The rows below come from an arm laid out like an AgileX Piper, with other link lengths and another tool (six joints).
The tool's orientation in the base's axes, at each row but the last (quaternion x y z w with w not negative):
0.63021 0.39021 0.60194 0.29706
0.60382 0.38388 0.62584 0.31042
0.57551 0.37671 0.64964 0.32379
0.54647 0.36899 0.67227 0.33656
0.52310 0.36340 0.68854 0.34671
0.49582 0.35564 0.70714 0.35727
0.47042 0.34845 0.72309 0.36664
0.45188 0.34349 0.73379 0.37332
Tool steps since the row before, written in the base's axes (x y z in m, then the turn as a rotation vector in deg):
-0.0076 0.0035 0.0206 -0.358 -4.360 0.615
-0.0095 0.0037 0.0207 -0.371 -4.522 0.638
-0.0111 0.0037 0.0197 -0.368 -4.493 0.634
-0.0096 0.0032 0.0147 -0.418 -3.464 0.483
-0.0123 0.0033 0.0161 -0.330 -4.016 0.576
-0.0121 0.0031 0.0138 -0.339 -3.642 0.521
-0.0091 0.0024 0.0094 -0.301 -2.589 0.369
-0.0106 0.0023 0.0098 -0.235 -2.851 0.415
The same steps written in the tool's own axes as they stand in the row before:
0.0140 0.0146 -0.0092 -3.369 2.734 -0.831
0.0146 0.0151 -0.0095 -3.494 2.836 -0.862
0.0145 0.0150 -0.0095 -3.472 2.818 -0.855
0.0116 0.0116 -0.0071 -2.656 2.174 -0.792
0.0130 0.0135 -0.0085 -3.104 2.519 -0.765
0.0119 0.0122 -0.0076 -2.806 2.289 -0.732
0.0087 0.0086 -0.0052 -1.978 1.638 -0.577
0.0093 0.0096 -0.0059 -2.205 1.789 -0.544

